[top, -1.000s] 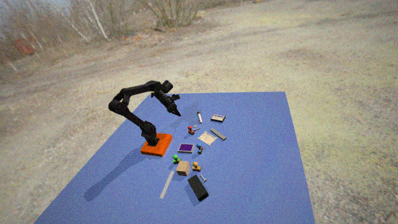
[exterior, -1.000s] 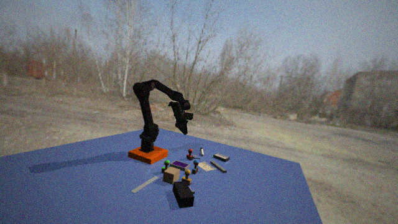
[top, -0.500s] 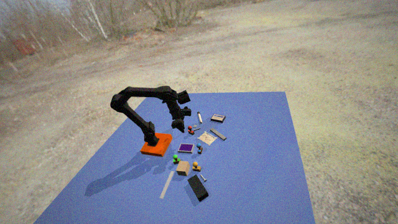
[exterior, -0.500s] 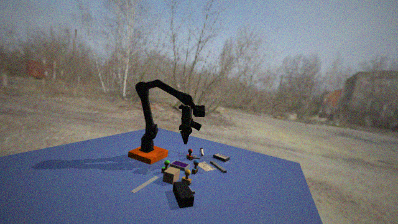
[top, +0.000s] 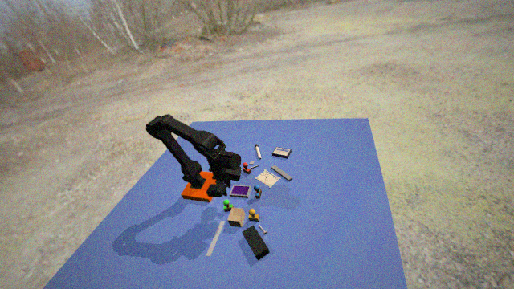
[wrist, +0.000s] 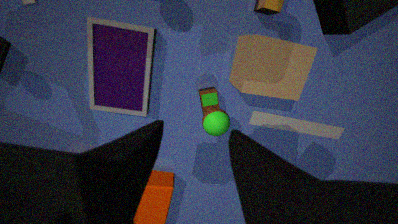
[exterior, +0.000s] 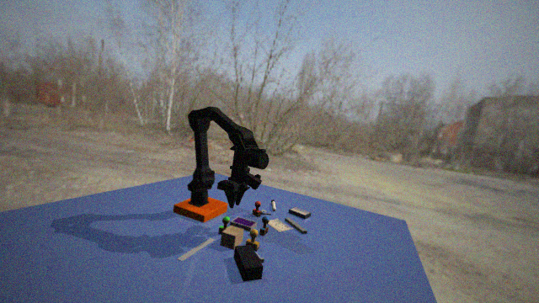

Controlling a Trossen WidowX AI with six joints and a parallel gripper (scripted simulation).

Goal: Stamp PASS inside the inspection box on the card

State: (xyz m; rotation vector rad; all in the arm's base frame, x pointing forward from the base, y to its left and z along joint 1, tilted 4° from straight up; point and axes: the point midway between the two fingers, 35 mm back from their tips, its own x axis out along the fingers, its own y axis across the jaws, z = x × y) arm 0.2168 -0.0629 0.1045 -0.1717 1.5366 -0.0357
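My gripper tip is 8 cm above the green-knobbed stamp, 3 cm to the left of it and 1 cm past it. Also, from my gripper tip: blue-knobbed stamp 10 cm ahead, 8 cm below, 7 cm to the left; purple ink pad 9 cm below, 7 cm to the left, 1 cm ahead; tan box 7 cm to the right, 7 cm below, 5 cm ahead.
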